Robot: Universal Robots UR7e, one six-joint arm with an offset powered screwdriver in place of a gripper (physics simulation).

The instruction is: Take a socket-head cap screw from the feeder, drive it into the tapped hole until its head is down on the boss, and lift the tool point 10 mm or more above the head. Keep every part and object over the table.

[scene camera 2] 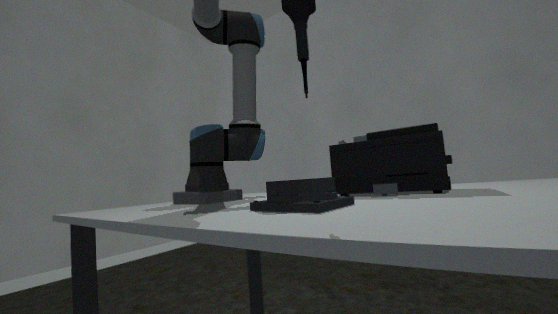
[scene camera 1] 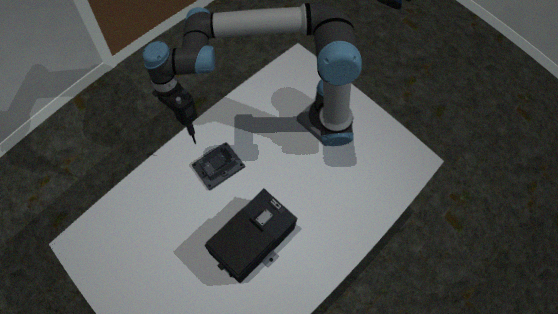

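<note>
The screwdriver points down, with its tip in the air high above the part in scene camera 2. In scene camera 1 the tip shows just beyond the part's upper left edge. The tip is very small; whether a screw sits on it cannot be told. The dark part, a flat base with a raised block, lies on the table. Its tapped hole cannot be made out. The black screw feeder stands apart from the part, with a small light outlet piece near one end of its top.
The white table carries the arm's base. A small grey tab sits at the feeder's foot. A dark blue shape shows at the top edge of scene camera 1, beyond the table.
</note>
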